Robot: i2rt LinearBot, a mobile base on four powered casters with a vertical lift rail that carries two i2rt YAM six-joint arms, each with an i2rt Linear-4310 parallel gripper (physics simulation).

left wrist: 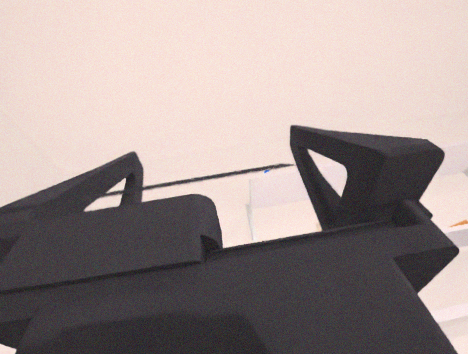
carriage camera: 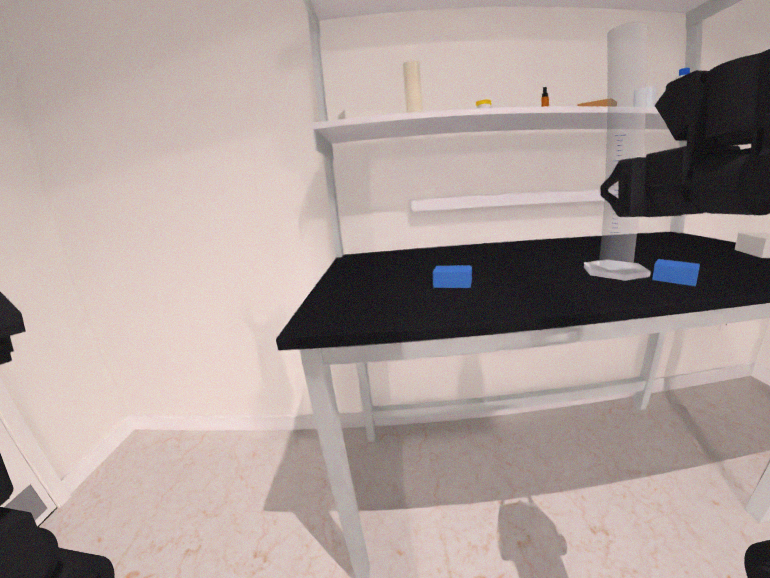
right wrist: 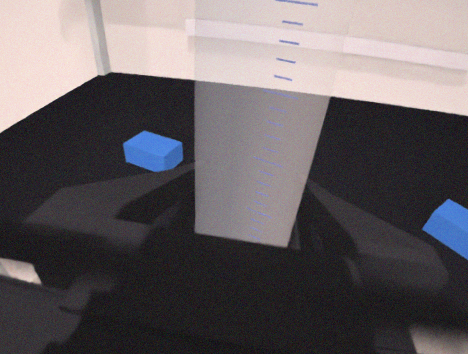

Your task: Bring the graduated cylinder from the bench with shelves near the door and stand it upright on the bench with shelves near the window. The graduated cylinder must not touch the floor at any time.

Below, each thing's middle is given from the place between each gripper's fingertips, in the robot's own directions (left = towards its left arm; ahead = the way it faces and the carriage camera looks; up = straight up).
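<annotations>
There's the graduated cylinder (right wrist: 262,83), and my left hand is 30 cm short of it and 64 cm to the left of it.
My right hand is 4 cm below the graduated cylinder and 2 cm past it. Going by its middle, the graduated cylinder is nearer to my right hand than to my left hand.
</annotations>
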